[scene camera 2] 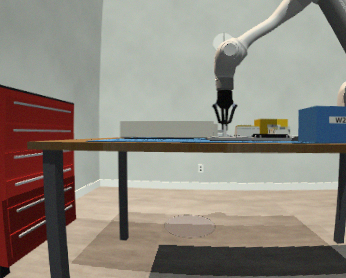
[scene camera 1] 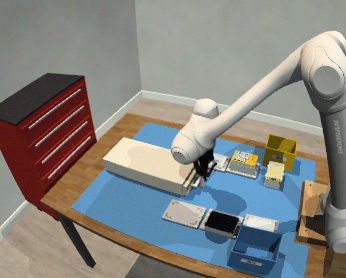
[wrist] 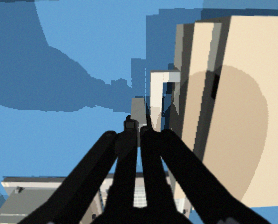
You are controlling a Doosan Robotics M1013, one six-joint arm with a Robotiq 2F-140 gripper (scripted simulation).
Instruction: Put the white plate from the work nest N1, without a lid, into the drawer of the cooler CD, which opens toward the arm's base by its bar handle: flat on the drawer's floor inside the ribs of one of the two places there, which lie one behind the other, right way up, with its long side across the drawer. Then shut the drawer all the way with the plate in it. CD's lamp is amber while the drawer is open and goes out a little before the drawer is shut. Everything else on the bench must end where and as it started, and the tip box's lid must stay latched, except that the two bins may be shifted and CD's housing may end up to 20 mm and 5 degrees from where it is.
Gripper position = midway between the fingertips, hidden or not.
In view: my gripper (wrist: 138, 107), a cooler CD (scene camera 1: 155, 166), a blue bin (scene camera 1: 256, 242) and a yellow bin (scene camera 1: 280, 149).
The cooler CD is seen too in scene camera 2 (scene camera 2: 128, 129) and in the wrist view (wrist: 231, 147). The wrist view does not show the blue bin: it is out of frame.
